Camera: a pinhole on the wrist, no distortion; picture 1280 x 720 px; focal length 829.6 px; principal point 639.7 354.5 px. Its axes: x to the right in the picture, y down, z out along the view. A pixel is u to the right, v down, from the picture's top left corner.
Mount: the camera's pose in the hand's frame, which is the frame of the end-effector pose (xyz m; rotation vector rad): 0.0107 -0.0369 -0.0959 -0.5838 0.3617 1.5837
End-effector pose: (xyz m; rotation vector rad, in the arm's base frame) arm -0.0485 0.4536 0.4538 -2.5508 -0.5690 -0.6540
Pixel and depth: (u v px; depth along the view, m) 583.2 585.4 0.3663
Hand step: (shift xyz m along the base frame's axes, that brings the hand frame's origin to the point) 0.0207 -0.0461 -0.2816
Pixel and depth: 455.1 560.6 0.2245
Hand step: -0.0043 0.0009 -0.1401
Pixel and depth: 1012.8 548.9 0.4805
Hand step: 0.1055 -0.2909 -0.3459
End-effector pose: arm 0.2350 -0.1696 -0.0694 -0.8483 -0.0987 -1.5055
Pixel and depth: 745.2 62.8 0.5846
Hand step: 0.5041 0.0365 0.1704
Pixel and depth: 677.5 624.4 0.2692
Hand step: 0.1345 0.1370 -0.0358
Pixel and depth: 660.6 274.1 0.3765
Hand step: 0.2550 0.0939 0.0669
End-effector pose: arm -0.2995 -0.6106 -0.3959 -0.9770 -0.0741 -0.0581
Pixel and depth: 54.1 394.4 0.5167
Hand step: -0.1072 0.4112 0.3314
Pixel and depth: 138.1 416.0 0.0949
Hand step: -0.0124 -0.0068 0.0331
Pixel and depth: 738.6 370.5 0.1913
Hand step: -0.0168 0.0885 -0.0483
